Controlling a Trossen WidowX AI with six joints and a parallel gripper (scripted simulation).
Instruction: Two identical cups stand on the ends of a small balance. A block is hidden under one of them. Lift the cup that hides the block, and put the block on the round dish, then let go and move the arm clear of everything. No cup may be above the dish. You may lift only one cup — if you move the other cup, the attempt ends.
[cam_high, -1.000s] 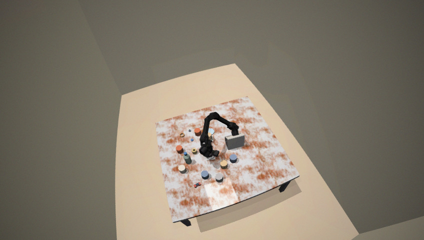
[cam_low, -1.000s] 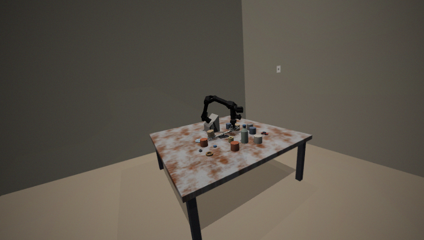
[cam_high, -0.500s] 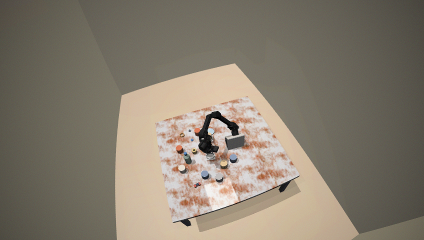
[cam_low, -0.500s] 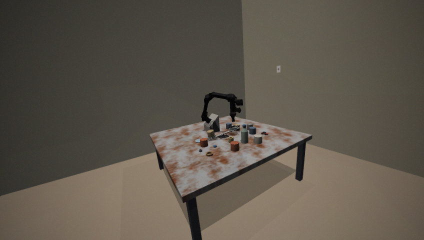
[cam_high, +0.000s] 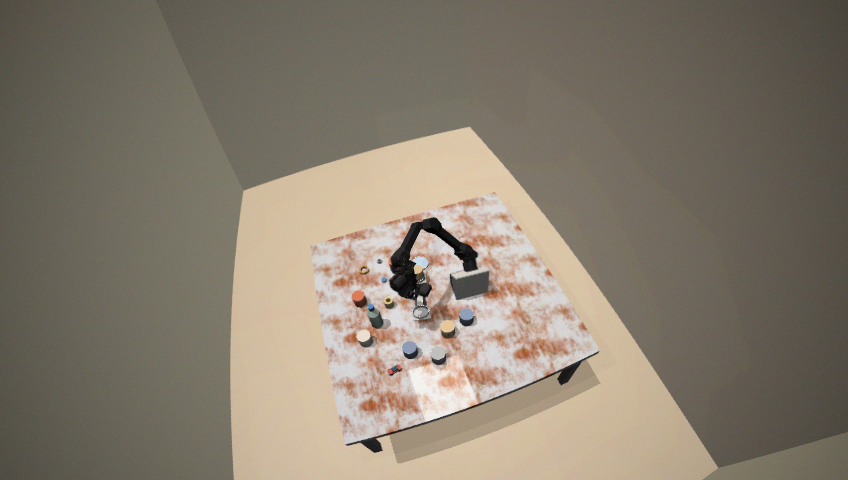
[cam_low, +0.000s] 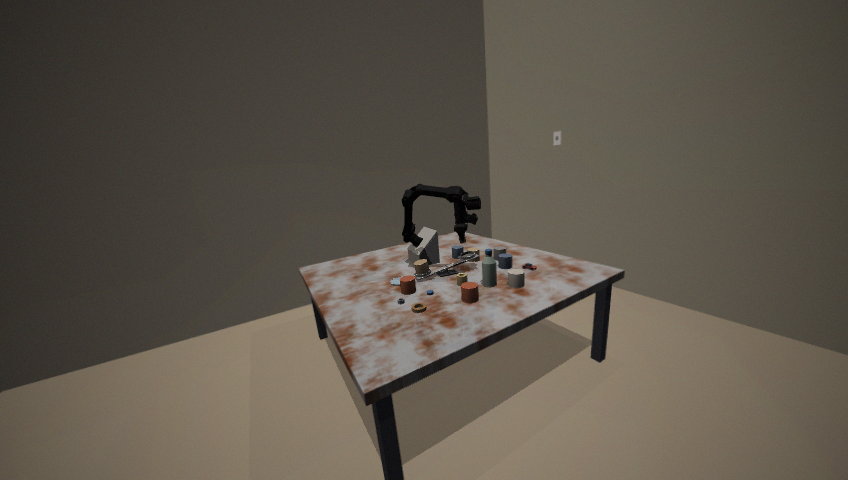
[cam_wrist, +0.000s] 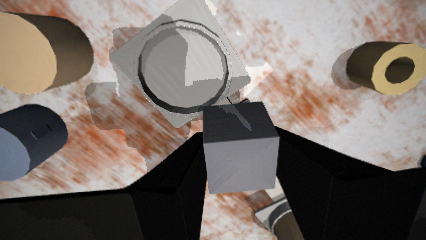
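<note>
The pale blue round dish is 33 cm to the right of my gripper tip, 17 cm below it and 9 cm behind it. Also, from my gripper tip: bottle 21 cm ahead, 6 cm below, 1 cm to the right.
</note>
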